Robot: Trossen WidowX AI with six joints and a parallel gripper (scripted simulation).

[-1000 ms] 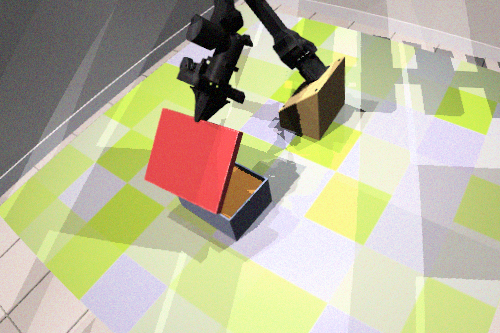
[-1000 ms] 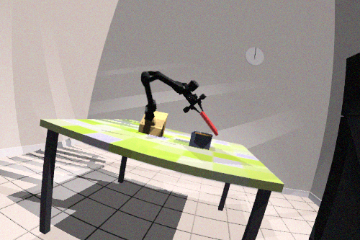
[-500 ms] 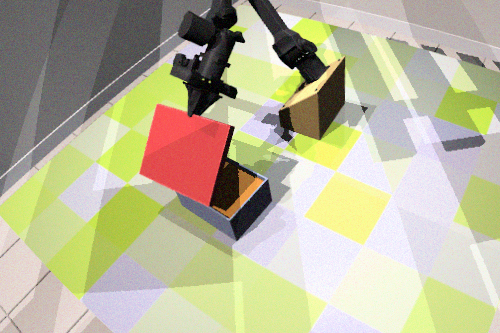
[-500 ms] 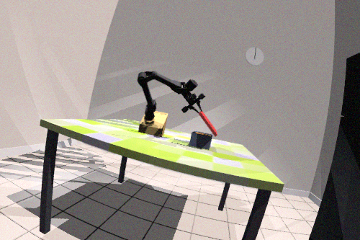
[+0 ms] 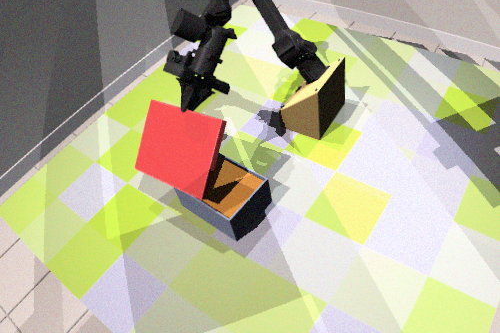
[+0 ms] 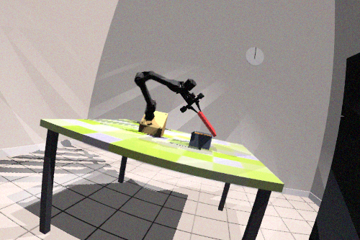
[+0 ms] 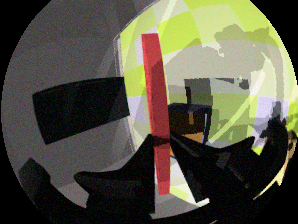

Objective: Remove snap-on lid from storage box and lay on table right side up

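Now: the flat red lid 6 cm ahead of my gripper tip, 5 cm below it and 1 cm to the left of it. From my gripper tip the other things lie so: box (19 cm below, 11 cm to the left, 4 cm ahead).
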